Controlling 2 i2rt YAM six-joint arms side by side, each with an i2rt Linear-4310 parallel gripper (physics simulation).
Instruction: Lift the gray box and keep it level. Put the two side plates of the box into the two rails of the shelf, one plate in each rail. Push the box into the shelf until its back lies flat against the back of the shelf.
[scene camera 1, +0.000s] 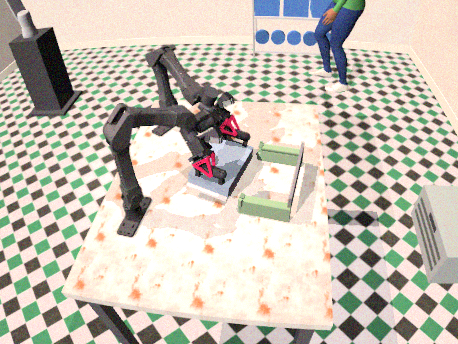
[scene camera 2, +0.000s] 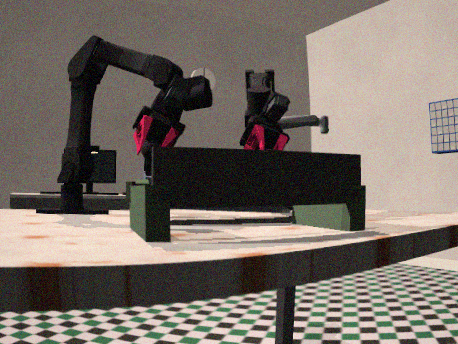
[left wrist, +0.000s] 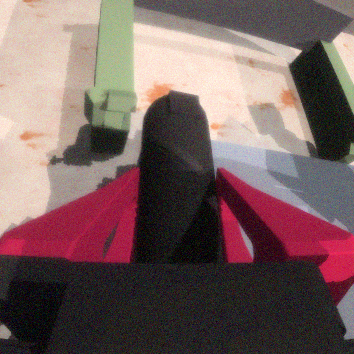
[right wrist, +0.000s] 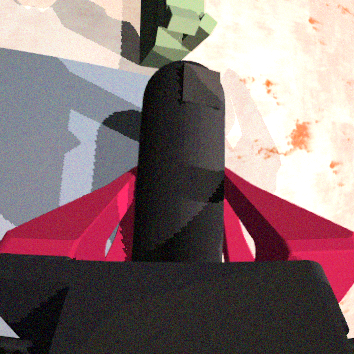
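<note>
The gray box (scene camera 1: 231, 159) (left wrist: 287, 172) (right wrist: 30, 125) looks roughly level and low over the table, in front of the shelf's open side and apart from the rails. The shelf has a green rail (scene camera 1: 265, 207) (scene camera 2: 139, 212) (right wrist: 184, 22) at the near end, a green rail (scene camera 1: 280, 154) (scene camera 2: 320, 215) (left wrist: 116, 55) at the far end, and a dark back (scene camera 1: 296, 175) (scene camera 2: 260, 175) (left wrist: 240, 20). My left gripper (scene camera 1: 243, 136) (left wrist: 177, 178) is shut on the box's far side; my right gripper (scene camera 1: 219, 175) (right wrist: 179, 176) is shut on its near side. The fingers hide the gripped edges.
The shelf stands on the patterned table (scene camera 1: 200, 270) (scene camera 2: 60, 240), near its right edge in scene camera 1. The arms reach over the table from the left in that view. A gray cabinet (scene camera 1: 442, 235), a black pedestal (scene camera 1: 45, 70) and a person (scene camera 1: 345, 35) are off the table.
</note>
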